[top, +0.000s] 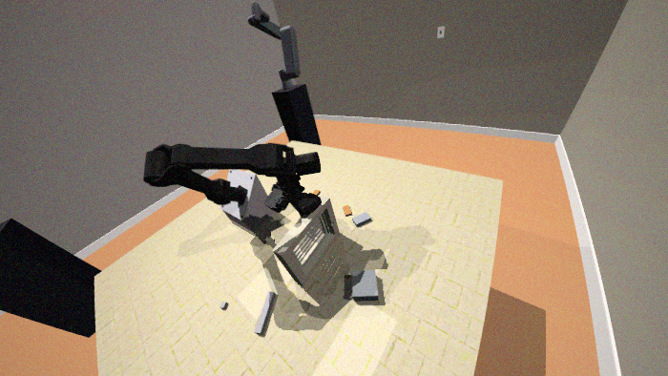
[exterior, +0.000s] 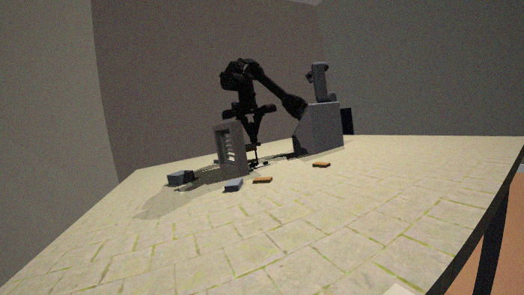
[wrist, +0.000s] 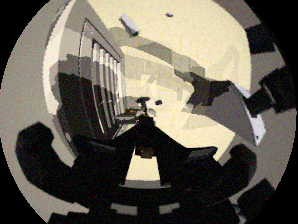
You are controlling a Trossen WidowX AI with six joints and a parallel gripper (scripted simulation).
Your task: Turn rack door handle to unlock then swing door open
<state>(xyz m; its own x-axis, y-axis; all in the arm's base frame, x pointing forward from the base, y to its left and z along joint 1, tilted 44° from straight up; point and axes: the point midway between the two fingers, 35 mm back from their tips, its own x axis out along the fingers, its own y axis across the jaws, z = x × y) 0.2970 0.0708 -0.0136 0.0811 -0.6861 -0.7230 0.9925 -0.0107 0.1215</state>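
Now: gripper tip 1 cm to the left of the upright handle and 2 cm above it. Also, from my gripper tip: long grey bar 7 cm ahead, 28 cm to the right, 11 cm below.
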